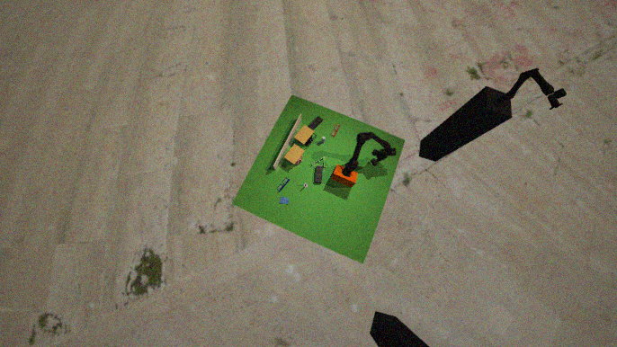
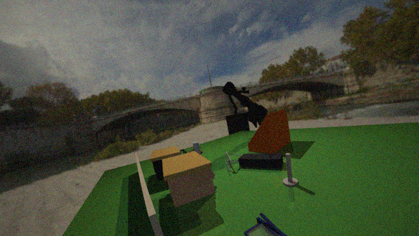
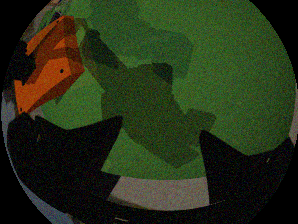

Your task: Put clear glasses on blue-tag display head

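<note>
The grey peg is 57 cm ahead of my gripper tip, 39 cm to the left of it and 5 cm below it. Round my gripper tip: small blue square (72 cm ahead, 58 cm to the left, 7 cm below); pale strip (86 cm ahead, 3 cm to the left, 2 cm below); display head (73 cm ahead, 16 cm to the left, 2 cm below).
</note>
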